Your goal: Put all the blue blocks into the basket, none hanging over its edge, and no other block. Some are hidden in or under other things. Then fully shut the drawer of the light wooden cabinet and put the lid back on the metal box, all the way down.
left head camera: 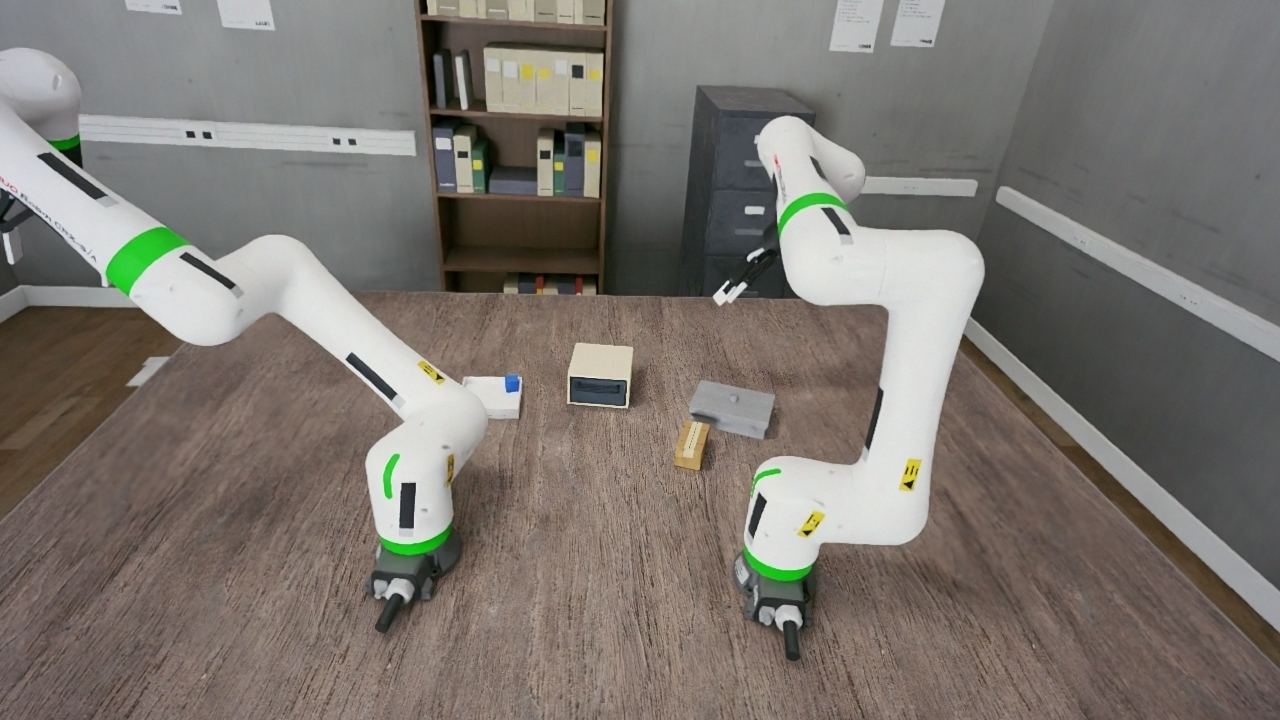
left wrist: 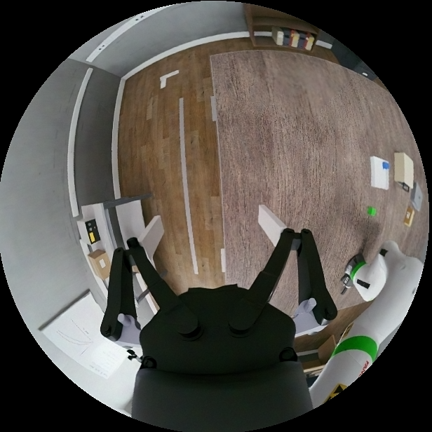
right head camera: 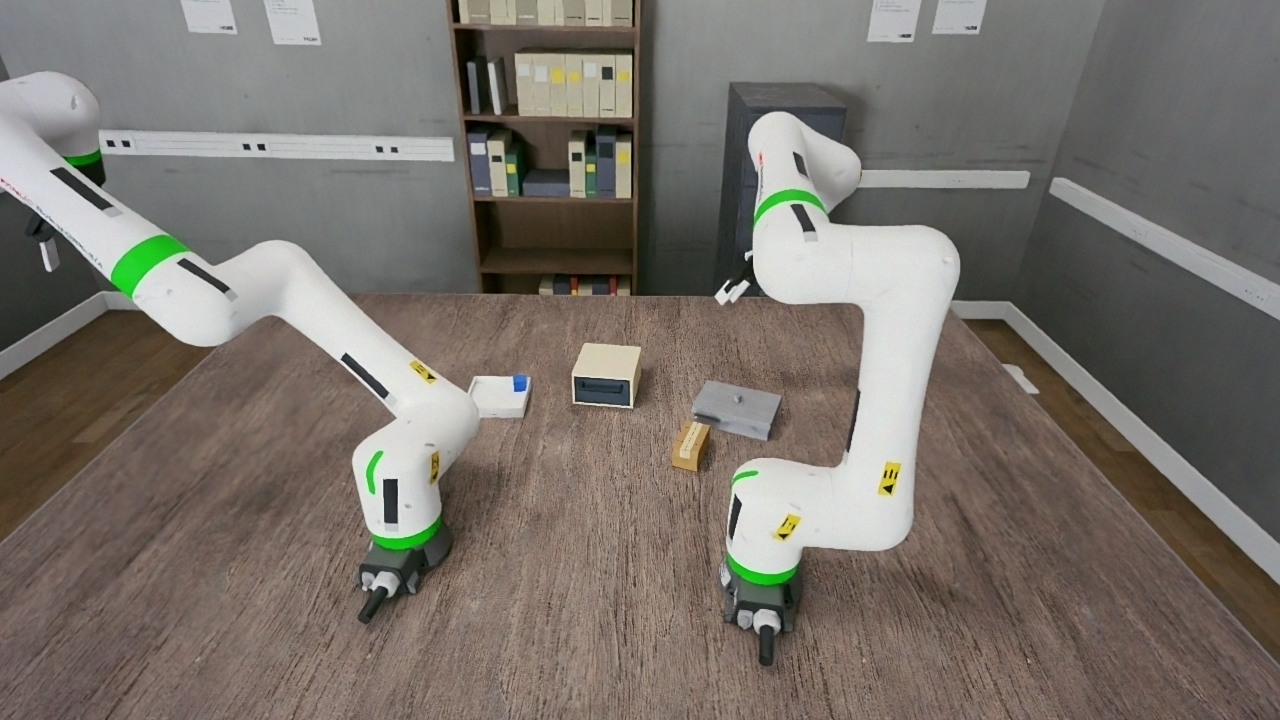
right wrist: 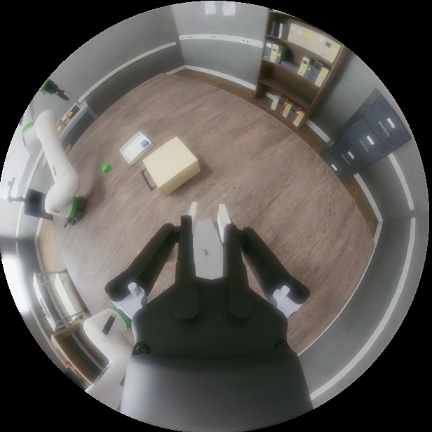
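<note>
The basket [left head camera: 483,391] [right head camera: 490,390] [left wrist: 379,181] [right wrist: 131,150], a low white tray, holds a blue block [left head camera: 511,383] [right head camera: 519,383] [left wrist: 385,165] [right wrist: 144,143]. The light wooden cabinet [left head camera: 601,361] [right head camera: 608,360] [left wrist: 403,167] [right wrist: 171,160] stands right of it; its dark-fronted drawer [left head camera: 598,392] [right head camera: 602,391] looks shut. The grey metal box [left head camera: 753,428] [right head camera: 757,429] [left wrist: 416,196] has its knobbed lid [left head camera: 720,398] [right head camera: 720,399] [right wrist: 207,260] on top; its exact seating is unclear. My right gripper [left head camera: 729,291] [right head camera: 733,291] [right wrist: 207,210] is open and empty, high behind the box. My left gripper [left wrist: 209,218] is open and empty, far left.
An orange-brown box [left head camera: 691,447] [right head camera: 689,447] [left wrist: 409,216] with a pale top strip lies in front of the metal box. A green block [left wrist: 371,211] [right wrist: 106,168] lies near the basket, hidden behind the left arm in the head views. A bookshelf [left head camera: 432,214] and filing cabinet [left head camera: 702,179] stand behind.
</note>
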